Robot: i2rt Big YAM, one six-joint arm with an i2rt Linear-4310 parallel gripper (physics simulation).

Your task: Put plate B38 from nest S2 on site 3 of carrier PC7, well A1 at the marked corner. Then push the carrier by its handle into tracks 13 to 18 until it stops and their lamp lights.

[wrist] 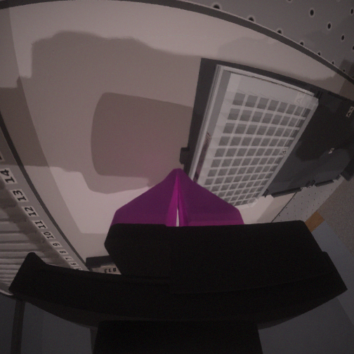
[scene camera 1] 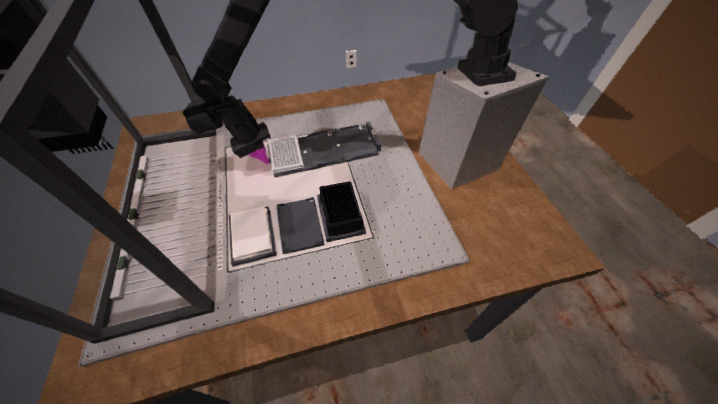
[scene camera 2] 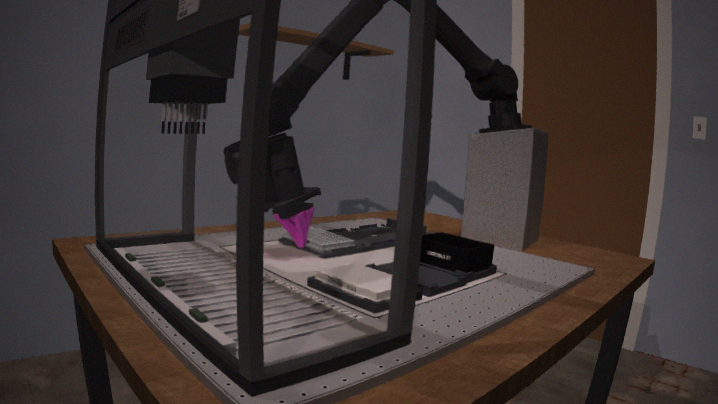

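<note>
The white gridded plate [scene camera 1: 286,152] [scene camera 2: 328,237] [wrist: 250,140] lies on the left end site of the dark carrier [scene camera 1: 343,146] [scene camera 2: 366,232] [wrist: 325,127]. A dark strip of the carrier's end shows along the plate's left edge in the wrist view. Whether the plate sits fully flat is not clear. The carrier's raised handle [scene camera 1: 373,136] is at its right end. My gripper [scene camera 1: 267,161] [scene camera 2: 301,246] [wrist: 177,175] is shut and empty, its magenta tips low beside the plate's left long edge. The numbered track deck [scene camera 1: 175,226] [scene camera 2: 220,276] lies left of the carrier.
A white block-like plate [scene camera 1: 251,233] [scene camera 2: 351,283] sits in the near-left nest, beside a bare dark nest [scene camera 1: 300,226] and a black box [scene camera 1: 341,203] [scene camera 2: 456,251] on another nest. A dark frame [scene camera 1: 155,251] [scene camera 2: 251,200] surrounds the deck, with a pipetting head [scene camera 2: 188,90] hanging inside.
</note>
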